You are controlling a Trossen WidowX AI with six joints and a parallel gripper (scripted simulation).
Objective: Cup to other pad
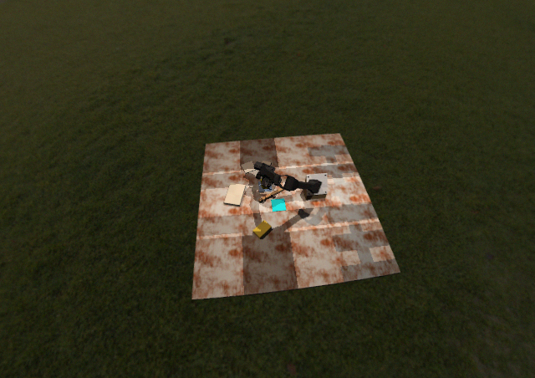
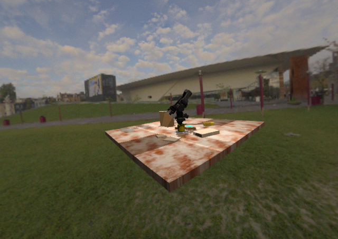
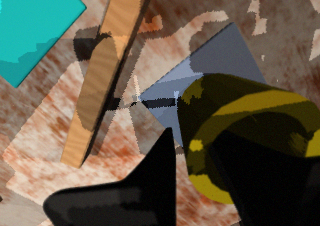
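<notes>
Right now the light blue pad is 4 cm below my gripper tip, 3 cm ahead of it and 1 cm to the right of it. From my gripper tip the other things lie so: thin orange stick (7 cm to the left, 3 cm below, 2 cm behind); teal pad (16 cm to the left, 7 cm behind, 4 cm below); yellow cup (2 cm ahead, 1 cm to the right).
</notes>
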